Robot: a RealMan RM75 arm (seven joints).
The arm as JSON. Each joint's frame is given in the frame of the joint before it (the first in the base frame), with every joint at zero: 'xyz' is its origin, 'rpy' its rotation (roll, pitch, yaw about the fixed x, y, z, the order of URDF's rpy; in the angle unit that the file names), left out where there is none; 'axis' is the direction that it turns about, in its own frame. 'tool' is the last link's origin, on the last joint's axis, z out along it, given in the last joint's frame.
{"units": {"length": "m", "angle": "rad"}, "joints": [
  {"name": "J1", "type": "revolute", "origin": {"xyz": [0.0, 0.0, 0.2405], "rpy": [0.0, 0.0, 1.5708]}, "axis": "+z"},
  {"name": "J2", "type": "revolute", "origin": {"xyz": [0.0, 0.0, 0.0], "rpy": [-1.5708, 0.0, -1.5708]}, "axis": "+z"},
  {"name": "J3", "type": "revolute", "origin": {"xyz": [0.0, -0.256, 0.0], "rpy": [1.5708, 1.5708, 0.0]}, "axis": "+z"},
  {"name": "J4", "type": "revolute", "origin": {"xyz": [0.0, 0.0, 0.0], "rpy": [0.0, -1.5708, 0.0]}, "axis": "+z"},
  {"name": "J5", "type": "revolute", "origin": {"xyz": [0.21, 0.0, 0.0], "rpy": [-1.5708, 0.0, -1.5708]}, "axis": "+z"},
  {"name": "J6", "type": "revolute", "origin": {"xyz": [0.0, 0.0, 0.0], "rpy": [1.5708, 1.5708, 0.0]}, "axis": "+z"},
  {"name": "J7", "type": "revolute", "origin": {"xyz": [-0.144, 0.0, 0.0], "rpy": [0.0, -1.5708, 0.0]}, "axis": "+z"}
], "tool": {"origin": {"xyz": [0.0, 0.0, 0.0], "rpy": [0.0, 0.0, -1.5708]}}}
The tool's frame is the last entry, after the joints.
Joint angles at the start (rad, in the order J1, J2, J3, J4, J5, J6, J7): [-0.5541 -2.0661 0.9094 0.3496 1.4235 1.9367 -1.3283]
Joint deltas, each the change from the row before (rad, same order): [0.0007 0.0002 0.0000 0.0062 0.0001 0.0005 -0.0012]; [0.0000 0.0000 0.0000 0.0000 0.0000 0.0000 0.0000]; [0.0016 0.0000 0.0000 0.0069 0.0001 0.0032 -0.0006]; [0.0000 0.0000 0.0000 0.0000 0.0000 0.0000 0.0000]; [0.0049 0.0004 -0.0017 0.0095 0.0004 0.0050 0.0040]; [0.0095 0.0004 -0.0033 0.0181 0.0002 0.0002 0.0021]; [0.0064 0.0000 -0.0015 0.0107 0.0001 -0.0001 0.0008]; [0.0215 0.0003 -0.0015 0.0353 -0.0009 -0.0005 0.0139]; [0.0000 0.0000 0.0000 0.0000 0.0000 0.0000 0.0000]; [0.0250 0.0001 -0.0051 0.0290 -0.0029 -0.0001 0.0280]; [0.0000 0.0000 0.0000 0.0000 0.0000 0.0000 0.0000]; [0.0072 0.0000 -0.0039 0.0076 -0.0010 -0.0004 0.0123]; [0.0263 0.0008 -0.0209 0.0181 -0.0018 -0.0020 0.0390]
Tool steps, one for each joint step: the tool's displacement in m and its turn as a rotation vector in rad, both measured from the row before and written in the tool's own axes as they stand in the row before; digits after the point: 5 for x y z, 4 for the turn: [0.00088 -0.00004 -0.00008 -0.0012 -0.0018 0.0043]; [0.00000 0.00000 0.00000 0.0000 0.0000 0.0000]; [0.00087 0.00044 -0.00025 -0.0033 -0.0011 0.0050]; [0.00000 0.00000 0.00000 0.0000 0.0000 0.0000]; [0.00099 0.00087 -0.00133 -0.0018 0.0001 0.0113]; [0.00154 0.00042 -0.00248 0.0058 -0.0015 0.0159]; [0.00066 0.00036 -0.00158 0.0040 -0.0010 0.0083]; [0.00192 0.00143 -0.00516 0.0121 -0.0053 0.0375]; [0.00000 0.00000 0.00000 0.0000 0.0000 0.0000]; [0.00104 0.00192 -0.00656 0.0189 0.0009 0.0461]; [0.00000 0.00000 0.00000 0.0000 0.0000 0.0000]; [0.00050 0.00036 -0.00213 0.0076 0.0019 0.0178]; [0.00106 0.00121 -0.00900 0.0356 0.0100 0.0526]
